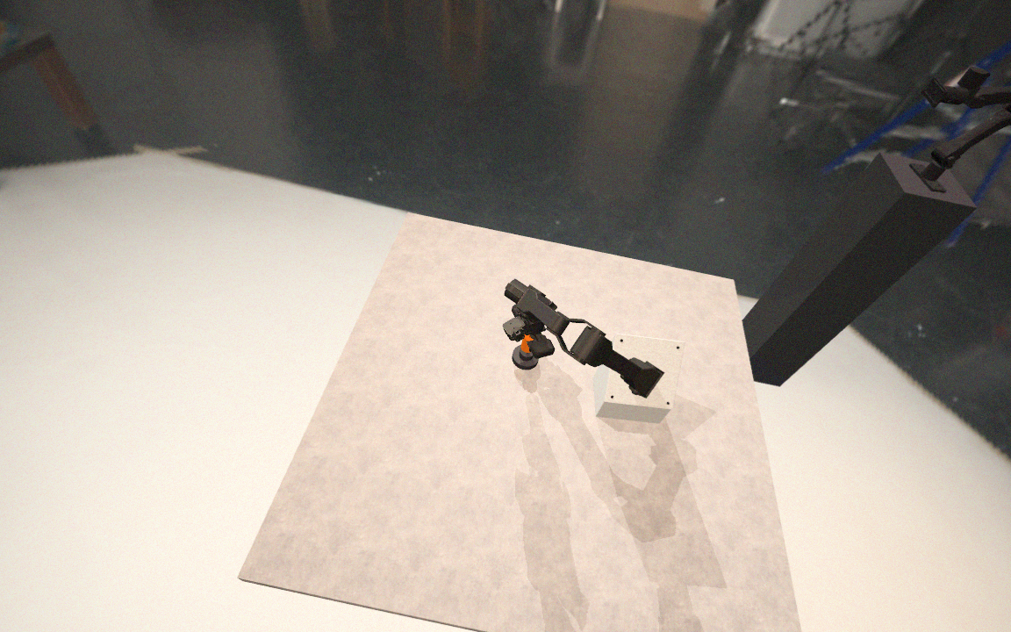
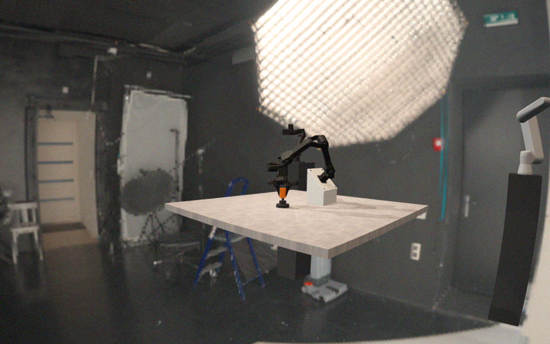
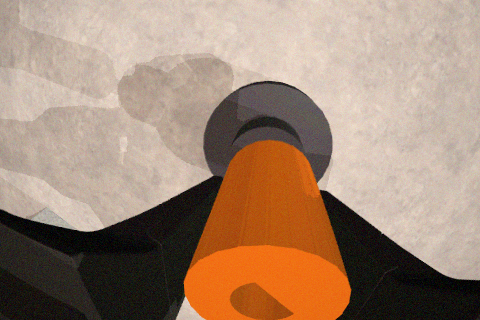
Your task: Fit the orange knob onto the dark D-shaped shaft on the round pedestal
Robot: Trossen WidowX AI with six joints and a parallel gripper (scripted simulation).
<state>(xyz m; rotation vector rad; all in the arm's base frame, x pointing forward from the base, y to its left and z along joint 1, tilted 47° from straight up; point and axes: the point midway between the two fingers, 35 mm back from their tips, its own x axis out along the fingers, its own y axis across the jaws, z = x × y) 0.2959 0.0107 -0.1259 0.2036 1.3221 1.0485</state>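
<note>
The orange knob lies 20 mm above my gripper tip. Also, from my gripper tip: dark round pedestal 40 mm below.
</note>
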